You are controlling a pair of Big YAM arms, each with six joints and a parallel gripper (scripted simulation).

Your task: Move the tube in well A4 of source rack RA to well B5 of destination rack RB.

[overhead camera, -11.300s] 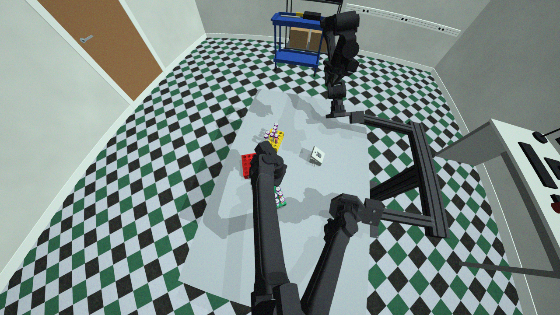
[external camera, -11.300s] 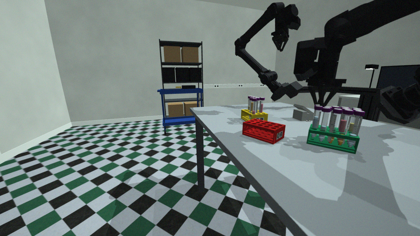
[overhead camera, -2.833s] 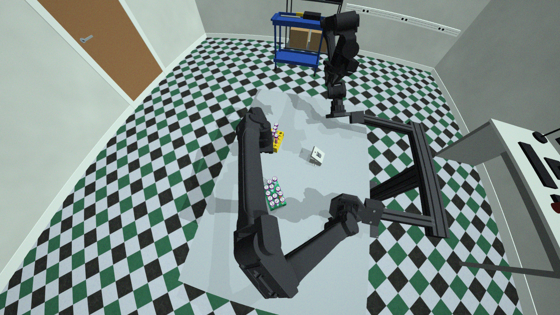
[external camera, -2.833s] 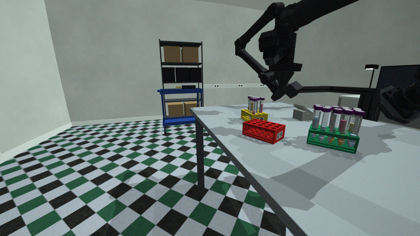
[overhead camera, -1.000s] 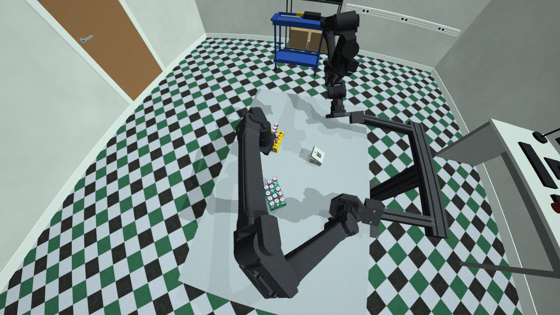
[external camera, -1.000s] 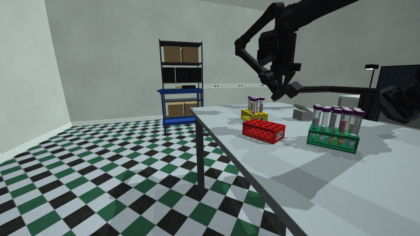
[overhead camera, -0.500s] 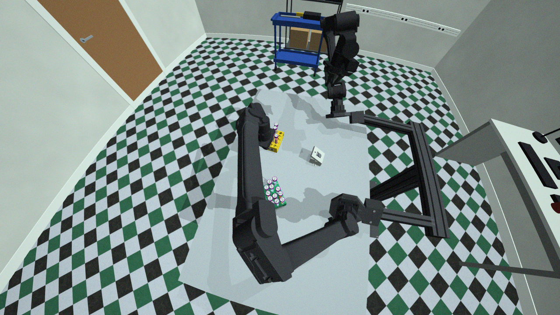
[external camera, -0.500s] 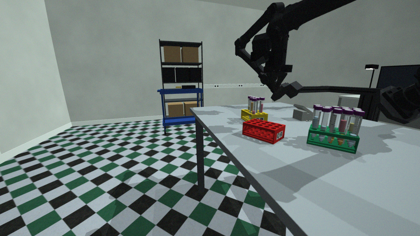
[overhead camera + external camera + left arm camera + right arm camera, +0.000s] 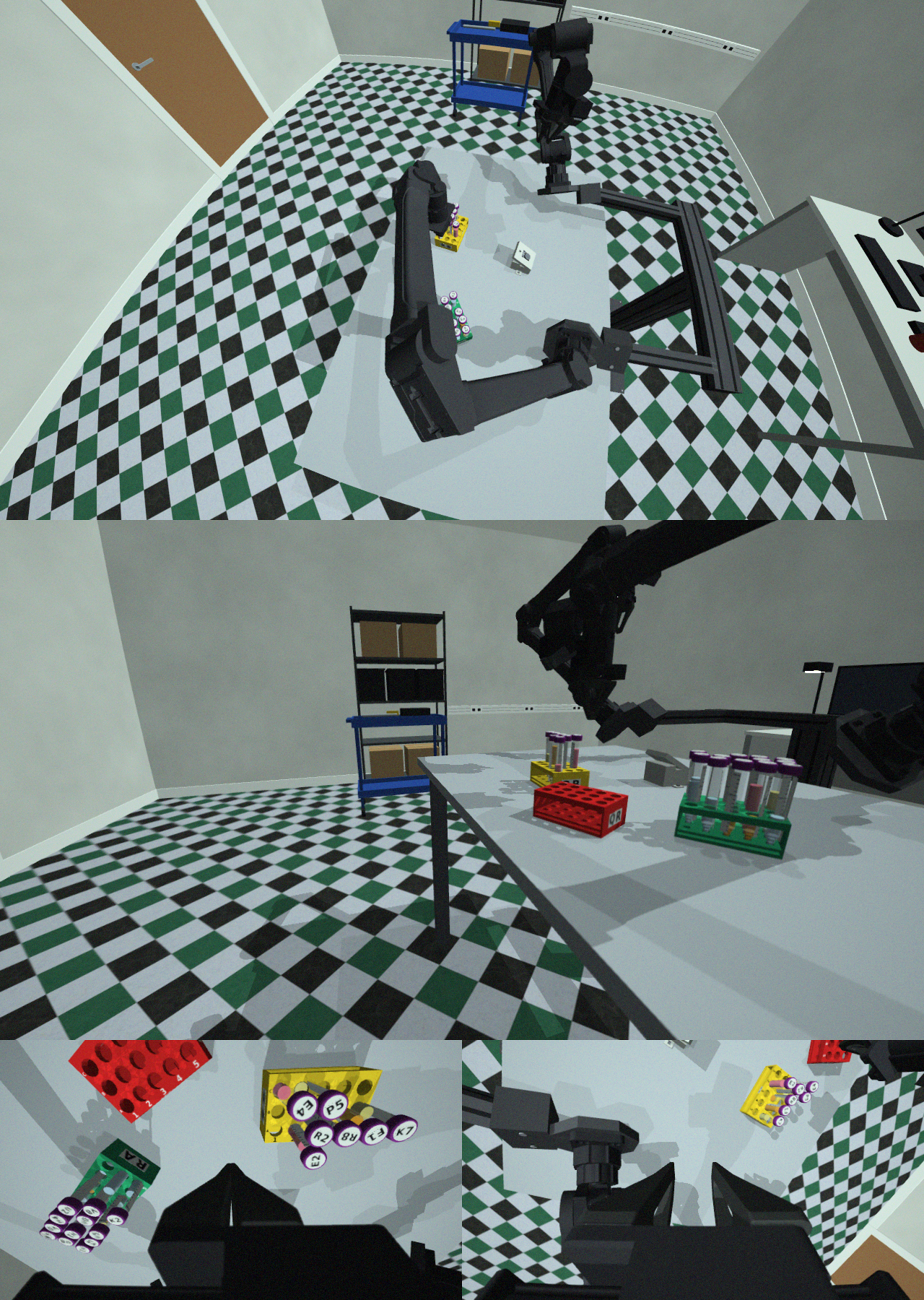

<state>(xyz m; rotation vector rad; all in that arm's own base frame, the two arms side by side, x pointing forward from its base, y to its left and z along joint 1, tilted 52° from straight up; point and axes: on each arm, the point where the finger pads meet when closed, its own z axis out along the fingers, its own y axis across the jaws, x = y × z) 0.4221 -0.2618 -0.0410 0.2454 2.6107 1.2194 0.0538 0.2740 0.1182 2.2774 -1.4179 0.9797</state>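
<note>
Right now my left hand is 29 cm past the grey done button box, 2 cm to the left of it and 13 cm above it. From my left hand the other things lie so: yellow rack RB (2 cm behind, 11 cm to the right, 15 cm below); then red rack (9 cm ahead, 8 cm to the left, 15 cm below).
</note>
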